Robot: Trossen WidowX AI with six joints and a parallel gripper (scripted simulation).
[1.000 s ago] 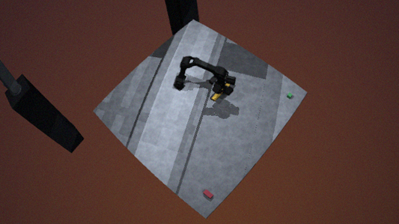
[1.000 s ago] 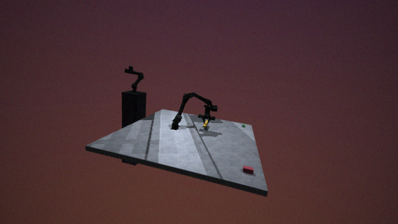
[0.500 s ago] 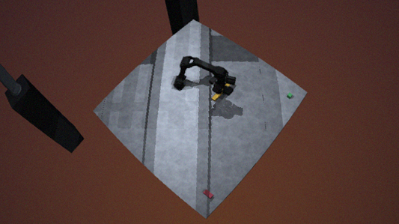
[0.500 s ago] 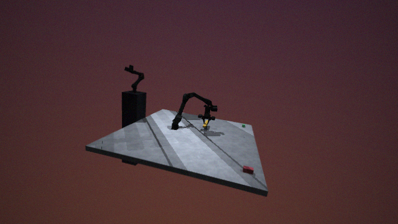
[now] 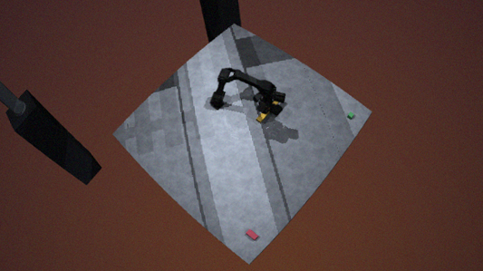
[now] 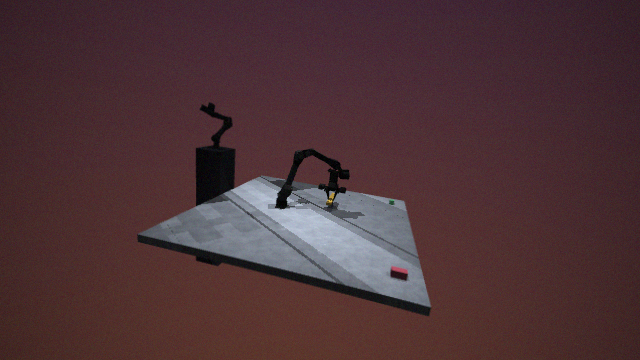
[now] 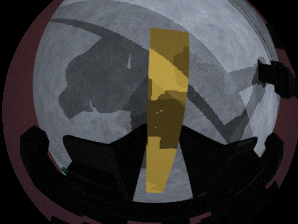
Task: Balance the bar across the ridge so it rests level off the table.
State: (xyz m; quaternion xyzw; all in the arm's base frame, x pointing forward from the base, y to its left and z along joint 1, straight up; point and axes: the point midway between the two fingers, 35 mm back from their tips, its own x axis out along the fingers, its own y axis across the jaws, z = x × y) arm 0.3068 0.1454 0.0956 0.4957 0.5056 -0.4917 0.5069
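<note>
My gripper tip is 30 mm to the right of the yellow bar. Also, from my gripper tip: small red block (430 mm ahead, 650 mm to the right, 40 mm below); small green cube (430 mm ahead, 350 mm to the left, 40 mm below).
</note>
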